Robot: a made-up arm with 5 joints.
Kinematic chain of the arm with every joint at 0, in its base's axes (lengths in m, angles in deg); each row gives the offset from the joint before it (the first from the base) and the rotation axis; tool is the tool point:
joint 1: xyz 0 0 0.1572 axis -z
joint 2: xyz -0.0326 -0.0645 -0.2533 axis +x
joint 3: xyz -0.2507 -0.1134 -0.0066 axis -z
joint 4: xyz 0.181 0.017 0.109 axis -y
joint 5: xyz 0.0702 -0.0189 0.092 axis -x
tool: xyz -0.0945 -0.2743 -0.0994
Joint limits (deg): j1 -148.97..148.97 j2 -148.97..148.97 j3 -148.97..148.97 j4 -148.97..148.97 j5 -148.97..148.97
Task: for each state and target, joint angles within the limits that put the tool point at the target. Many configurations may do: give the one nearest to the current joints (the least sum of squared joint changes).
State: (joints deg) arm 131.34 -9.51 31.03 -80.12 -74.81
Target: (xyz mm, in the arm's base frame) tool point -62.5 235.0 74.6
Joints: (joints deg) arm 102.96 -0.77 42.86 -103.83 -88.84
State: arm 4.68 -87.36 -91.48 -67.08 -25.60
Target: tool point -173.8 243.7 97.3
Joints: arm 46.22 -60.40 -96.28 -108.63 -73.01
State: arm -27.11 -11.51 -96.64 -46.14 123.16
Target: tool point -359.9 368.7 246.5
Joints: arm 12.48 -9.54 -102.98 -43.07 121.07
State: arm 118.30 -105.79 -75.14 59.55 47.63
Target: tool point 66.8 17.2 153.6
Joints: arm 116.87 -84.90 -69.08 74.03 44.74
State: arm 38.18 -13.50 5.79 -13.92 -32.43
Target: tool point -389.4 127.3 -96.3
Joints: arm 73.00 -8.33 16.05 -24.86 -42.90
